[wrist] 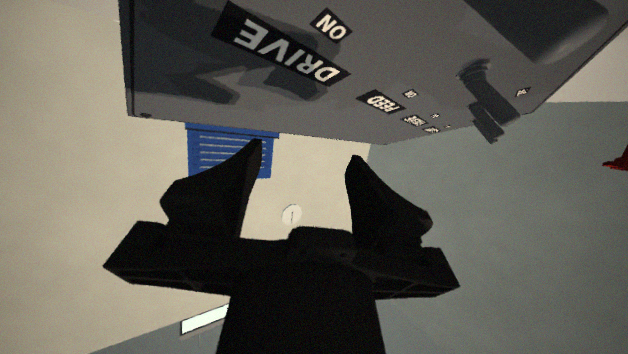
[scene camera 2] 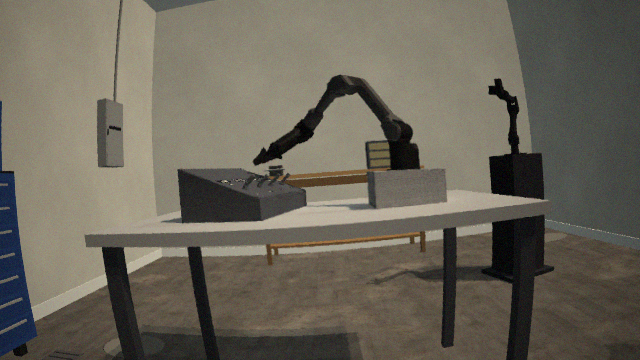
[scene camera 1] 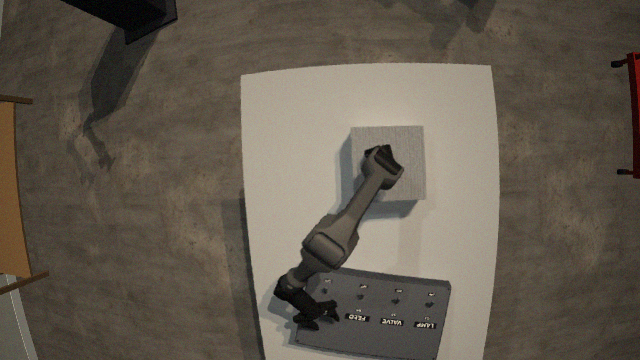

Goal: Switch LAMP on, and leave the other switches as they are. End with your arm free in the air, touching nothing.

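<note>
The grey sloped switch panel (scene camera 1: 380,340) (scene camera 2: 220,202) (wrist: 165,107) stands at the table's end. The LAMP lever (scene camera 1: 429,304) is at the right end of the row in scene camera 1, above its LAMP label (scene camera 1: 425,325). It seems to lean toward the arm's base, away from the label side. The VALVE lever (scene camera 1: 396,301) and FEED lever (scene camera 1: 360,297) stand beside it and seem to lean alike. The ON mark (wrist: 331,26) is beside the DRIVE label (wrist: 282,50). My gripper (scene camera 1: 327,323) (scene camera 2: 257,162) (wrist: 306,157) is open and empty, above the DRIVE end, far from LAMP.
My arm's base stands on a grey block (scene camera 1: 415,185) (scene camera 2: 407,188) on the white table (scene camera 1: 450,100) (scene camera 2: 320,227). My forearm reaches over the panel's DRIVE corner. A black pedestal (scene camera 2: 516,175) with another arm stands beyond the table. A blue cabinet (scene camera 2: 15,270) (wrist: 225,131) stands apart.
</note>
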